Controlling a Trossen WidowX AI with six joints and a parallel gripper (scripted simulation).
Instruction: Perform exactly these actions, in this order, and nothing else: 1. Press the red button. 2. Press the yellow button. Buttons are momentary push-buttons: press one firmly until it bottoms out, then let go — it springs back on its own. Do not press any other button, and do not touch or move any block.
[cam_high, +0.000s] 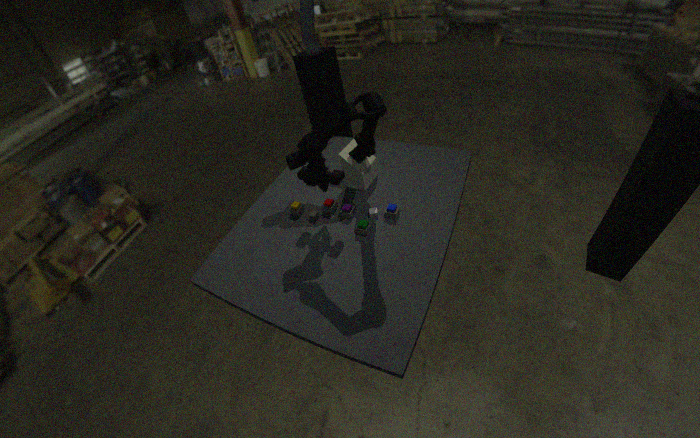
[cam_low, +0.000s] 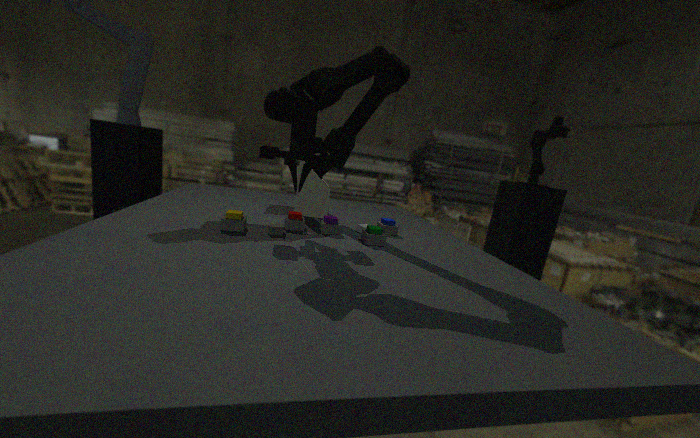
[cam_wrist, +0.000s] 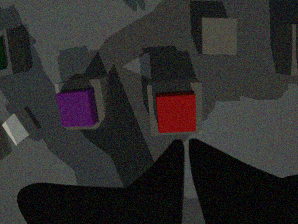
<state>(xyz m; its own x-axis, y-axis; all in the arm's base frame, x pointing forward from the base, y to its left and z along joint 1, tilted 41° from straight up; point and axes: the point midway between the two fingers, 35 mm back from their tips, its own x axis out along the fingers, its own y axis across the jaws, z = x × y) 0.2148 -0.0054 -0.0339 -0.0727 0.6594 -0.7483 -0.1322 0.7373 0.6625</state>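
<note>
Right now my gripper tip is 60 mm above the red button. The rest, counted from my gripper tip: purple button 90 mm to the left, 60 mm below; then yellow button 70 mm ahead, 130 mm to the right, 60 mm below; then small grey block 70 mm ahead, 30 mm to the right, 80 mm below.
</note>
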